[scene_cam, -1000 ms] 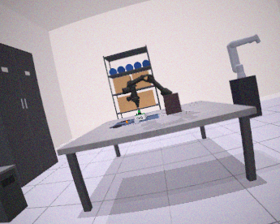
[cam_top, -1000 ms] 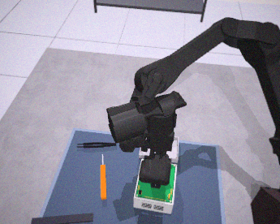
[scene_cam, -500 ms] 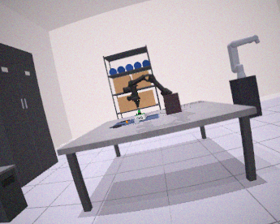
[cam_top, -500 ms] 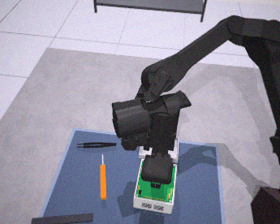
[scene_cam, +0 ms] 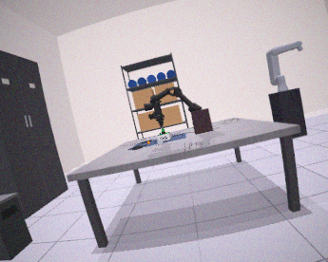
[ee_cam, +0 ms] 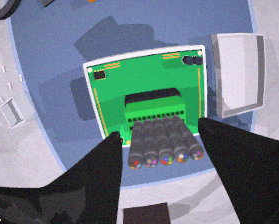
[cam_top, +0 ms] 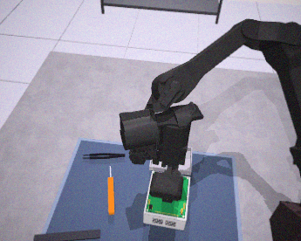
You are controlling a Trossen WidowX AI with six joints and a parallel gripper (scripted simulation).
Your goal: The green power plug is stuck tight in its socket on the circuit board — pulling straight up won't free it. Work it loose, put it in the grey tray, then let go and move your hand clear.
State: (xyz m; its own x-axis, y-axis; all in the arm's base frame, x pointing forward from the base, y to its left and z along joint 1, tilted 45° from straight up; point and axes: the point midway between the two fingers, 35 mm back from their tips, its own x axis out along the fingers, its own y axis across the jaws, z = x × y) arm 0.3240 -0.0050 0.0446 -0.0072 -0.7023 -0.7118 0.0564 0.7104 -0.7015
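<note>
Right now the green power plug is 20 mm below my gripper tip. From my gripper tip the other things lie so: blue mat: 110 mm below, 50 mm ahead; dark bar: 220 mm ahead, 110 mm to the left, 110 mm below.
</note>
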